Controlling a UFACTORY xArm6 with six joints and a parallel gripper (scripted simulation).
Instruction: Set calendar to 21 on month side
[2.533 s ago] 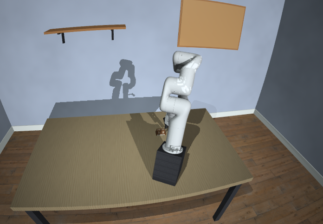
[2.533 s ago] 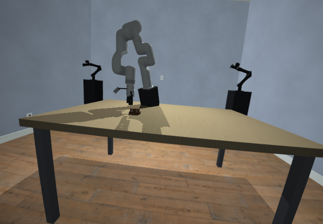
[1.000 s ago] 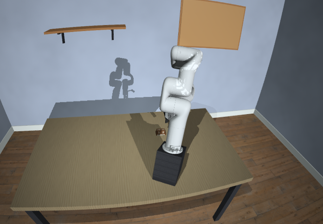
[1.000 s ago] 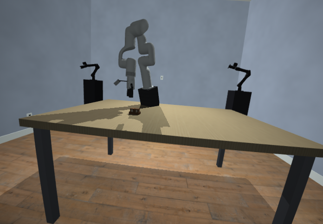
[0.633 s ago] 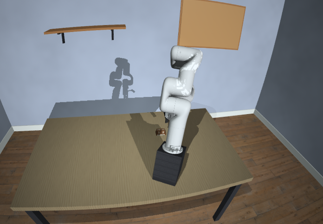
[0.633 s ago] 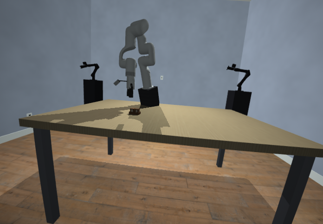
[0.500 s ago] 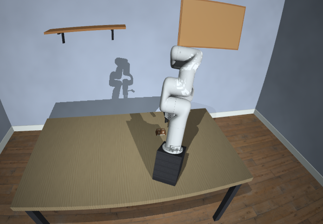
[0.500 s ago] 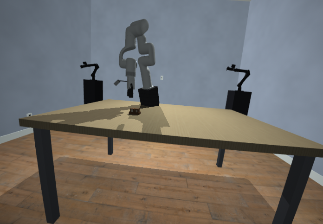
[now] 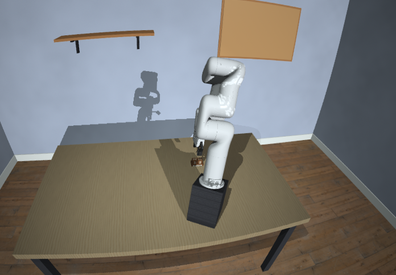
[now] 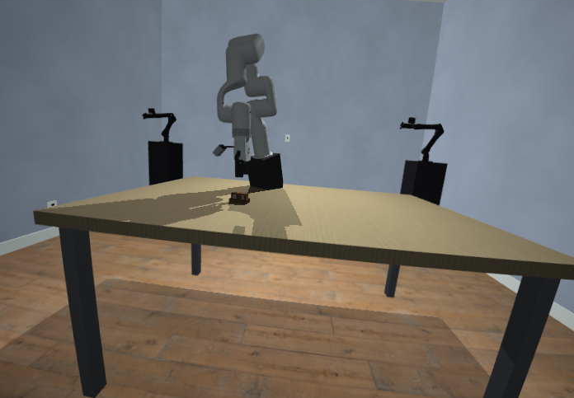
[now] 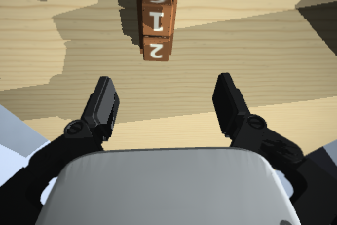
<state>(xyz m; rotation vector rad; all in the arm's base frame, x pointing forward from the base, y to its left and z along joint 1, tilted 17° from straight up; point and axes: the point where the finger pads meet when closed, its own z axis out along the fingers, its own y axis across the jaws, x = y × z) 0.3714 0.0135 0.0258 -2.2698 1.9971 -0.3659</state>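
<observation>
My hand is 1 cm short of the brown wooden tray and 11 cm above it.
</observation>
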